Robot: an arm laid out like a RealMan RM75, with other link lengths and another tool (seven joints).
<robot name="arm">
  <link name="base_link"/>
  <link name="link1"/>
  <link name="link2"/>
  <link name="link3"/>
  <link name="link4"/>
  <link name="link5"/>
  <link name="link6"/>
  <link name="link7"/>
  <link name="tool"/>
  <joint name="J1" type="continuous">
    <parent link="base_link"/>
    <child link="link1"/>
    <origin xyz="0 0 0.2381" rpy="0 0 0"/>
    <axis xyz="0 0 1"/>
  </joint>
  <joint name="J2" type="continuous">
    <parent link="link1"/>
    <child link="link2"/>
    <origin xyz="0 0 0" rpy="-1.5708 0 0"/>
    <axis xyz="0 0 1"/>
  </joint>
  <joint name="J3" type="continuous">
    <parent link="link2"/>
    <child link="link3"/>
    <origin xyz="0 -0.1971 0" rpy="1.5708 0 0"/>
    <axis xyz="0 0 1"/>
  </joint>
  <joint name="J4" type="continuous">
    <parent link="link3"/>
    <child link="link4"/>
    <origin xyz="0 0 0" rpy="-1.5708 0 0"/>
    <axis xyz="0 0 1"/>
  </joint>
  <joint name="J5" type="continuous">
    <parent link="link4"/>
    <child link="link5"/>
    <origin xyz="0 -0.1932 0" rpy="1.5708 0 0"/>
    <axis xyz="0 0 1"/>
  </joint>
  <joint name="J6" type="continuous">
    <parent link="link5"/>
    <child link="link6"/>
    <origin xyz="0 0 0" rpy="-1.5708 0 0"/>
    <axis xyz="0 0 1"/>
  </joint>
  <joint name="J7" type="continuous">
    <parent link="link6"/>
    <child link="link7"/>
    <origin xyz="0 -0.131 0" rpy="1.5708 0 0"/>
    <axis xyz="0 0 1"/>
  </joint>
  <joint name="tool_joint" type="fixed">
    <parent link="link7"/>
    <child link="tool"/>
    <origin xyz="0.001 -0.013 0.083" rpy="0.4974 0 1.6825"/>
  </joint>
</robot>
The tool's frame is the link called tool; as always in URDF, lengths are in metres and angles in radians. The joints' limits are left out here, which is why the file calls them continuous.
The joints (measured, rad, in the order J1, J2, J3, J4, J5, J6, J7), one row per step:
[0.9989, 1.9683, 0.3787, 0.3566, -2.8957, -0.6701, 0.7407]
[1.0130, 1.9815, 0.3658, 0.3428, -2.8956, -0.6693, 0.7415]
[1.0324, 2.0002, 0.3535, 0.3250, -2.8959, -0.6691, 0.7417]
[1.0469, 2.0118, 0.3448, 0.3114, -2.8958, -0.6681, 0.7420]
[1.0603, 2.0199, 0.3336, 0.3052, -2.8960, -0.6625, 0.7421]
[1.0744, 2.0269, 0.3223, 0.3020, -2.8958, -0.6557, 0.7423]
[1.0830, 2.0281, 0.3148, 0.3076, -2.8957, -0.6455, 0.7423]
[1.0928, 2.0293, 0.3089, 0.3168, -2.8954, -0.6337, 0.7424]
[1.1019, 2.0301, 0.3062, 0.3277, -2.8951, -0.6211, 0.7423]
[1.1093, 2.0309, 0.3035, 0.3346, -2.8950, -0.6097, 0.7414]
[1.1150, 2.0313, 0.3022, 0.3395, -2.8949, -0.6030, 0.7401]
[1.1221, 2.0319, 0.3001, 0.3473, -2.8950, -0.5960, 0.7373]
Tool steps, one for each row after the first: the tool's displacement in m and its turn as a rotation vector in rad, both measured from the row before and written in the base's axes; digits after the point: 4 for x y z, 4 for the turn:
[-0.0024, -0.0017, -0.0041, -0.0075, -0.0117, 0.0134]
[-0.0047, -0.0022, -0.0054, -0.0090, -0.0110, 0.0186]
[-0.0029, -0.0006, -0.0029, -0.0035, -0.0096, 0.0132]
[-0.0025, -0.0010, -0.0030, -0.0042, -0.0123, 0.0138]
[-0.0031, -0.0011, -0.0030, -0.0045, -0.0117, 0.0148]
[-0.0021, -0.0007, -0.0019, -0.0023, -0.0089, 0.0089]
[-0.0033, -0.0011, -0.0023, -0.0034, -0.0065, 0.0096]
[-0.0037, -0.0009, -0.0021, -0.0024, -0.0038, 0.0078]
[-0.0023, -0.0003, -0.0015, 0.0002, -0.0057, 0.0064]
[-0.0021, -0.0002, -0.0009, -0.0002, -0.0029, 0.0059]
[-0.0032, -0.0011, -0.0016, -0.0025, -0.0028, 0.0098]

